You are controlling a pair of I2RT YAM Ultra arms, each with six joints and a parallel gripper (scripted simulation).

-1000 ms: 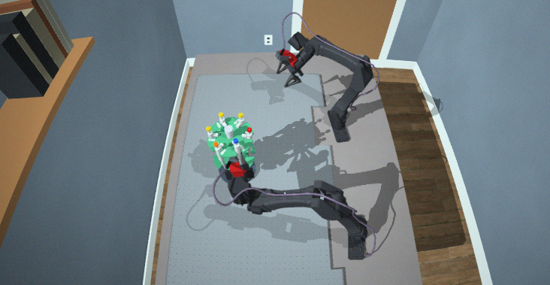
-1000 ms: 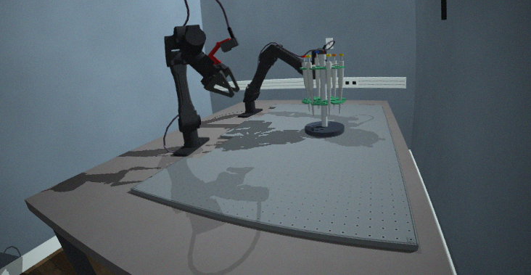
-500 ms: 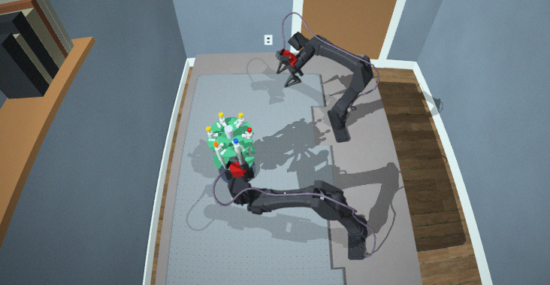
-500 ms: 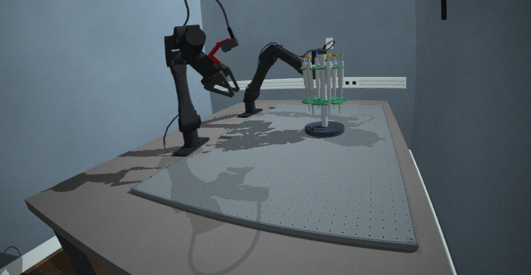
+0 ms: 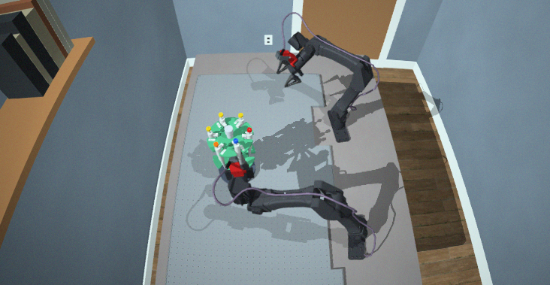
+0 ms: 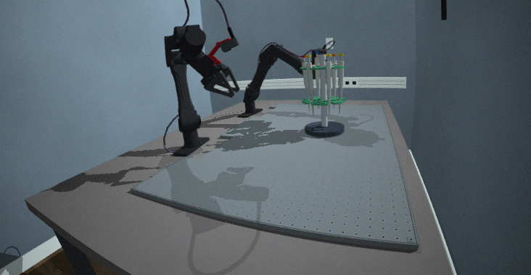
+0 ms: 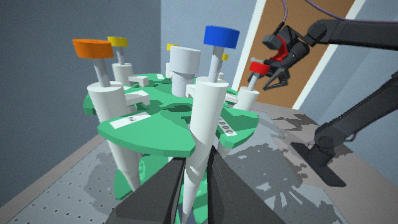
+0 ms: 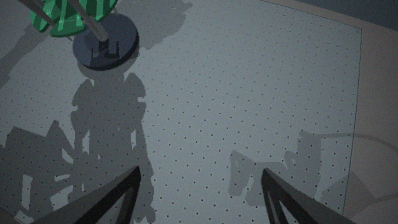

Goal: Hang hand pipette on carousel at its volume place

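Right now my left hand is 10 mm short of the white hand pipette, 10 mm to the left of it and 20 mm above it.
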